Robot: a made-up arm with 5 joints.
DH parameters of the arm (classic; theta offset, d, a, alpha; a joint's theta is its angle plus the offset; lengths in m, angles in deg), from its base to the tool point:
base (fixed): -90 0.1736 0.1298 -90
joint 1: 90 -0.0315 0.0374 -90
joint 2: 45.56 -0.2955 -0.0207 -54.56
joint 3: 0 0.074 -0.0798 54.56
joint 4: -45.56 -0.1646 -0.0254 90
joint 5: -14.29 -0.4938 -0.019 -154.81
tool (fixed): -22.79 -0.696 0 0
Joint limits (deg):
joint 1: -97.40..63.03
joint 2: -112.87..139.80
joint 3: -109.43..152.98
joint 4: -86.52..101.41
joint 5: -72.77..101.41
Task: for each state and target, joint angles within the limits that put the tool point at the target. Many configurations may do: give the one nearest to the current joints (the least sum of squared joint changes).
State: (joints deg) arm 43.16 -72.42 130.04 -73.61 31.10
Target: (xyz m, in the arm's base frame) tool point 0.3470 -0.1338 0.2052
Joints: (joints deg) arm 19.31 -35.65 141.99 -63.51 13.37
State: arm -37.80 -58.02 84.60 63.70 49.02
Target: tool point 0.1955 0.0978 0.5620
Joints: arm -76.46 -57.33 127.21 70.26 38.73
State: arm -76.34 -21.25 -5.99 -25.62 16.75
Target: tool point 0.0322 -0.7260 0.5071
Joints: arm -43.49 -3.88 -34.70 5.28 51.21
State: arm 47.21 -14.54 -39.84 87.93 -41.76
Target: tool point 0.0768 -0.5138 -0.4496
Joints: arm 57.86 -6.84 -40.82 62.41 -25.96
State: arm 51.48 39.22 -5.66 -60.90 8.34
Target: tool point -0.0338 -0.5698 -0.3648
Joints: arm 37.07 52.11 -34.34 -18.11 57.89
